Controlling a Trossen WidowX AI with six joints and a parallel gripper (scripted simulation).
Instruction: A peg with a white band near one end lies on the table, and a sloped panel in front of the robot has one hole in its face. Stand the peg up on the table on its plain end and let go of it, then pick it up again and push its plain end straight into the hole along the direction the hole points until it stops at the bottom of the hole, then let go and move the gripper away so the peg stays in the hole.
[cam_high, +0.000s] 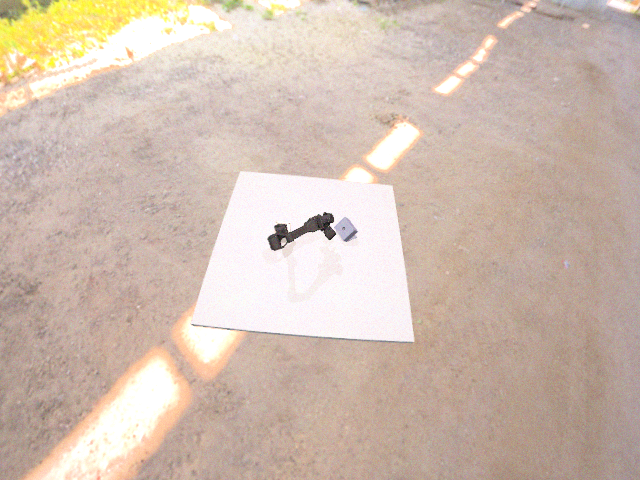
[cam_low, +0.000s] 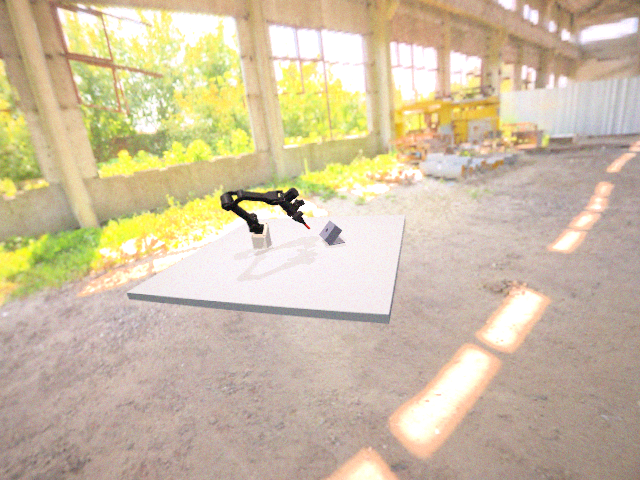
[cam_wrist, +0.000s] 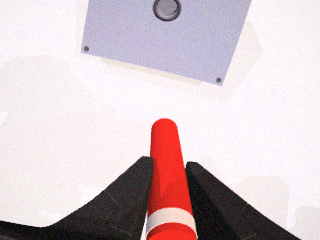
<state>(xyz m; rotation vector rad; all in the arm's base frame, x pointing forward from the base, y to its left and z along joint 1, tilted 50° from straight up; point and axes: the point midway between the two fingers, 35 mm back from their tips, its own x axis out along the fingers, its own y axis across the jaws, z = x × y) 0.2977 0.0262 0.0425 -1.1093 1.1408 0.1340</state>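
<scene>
Now: the grey sloped panel 120 mm ahead of my gripper tip, 90 mm to the left of it and 90 mm below it. From my gripper tip the other things lie so: red peg: 10 mm to the right, 10 mm behind, 10 mm above.
</scene>
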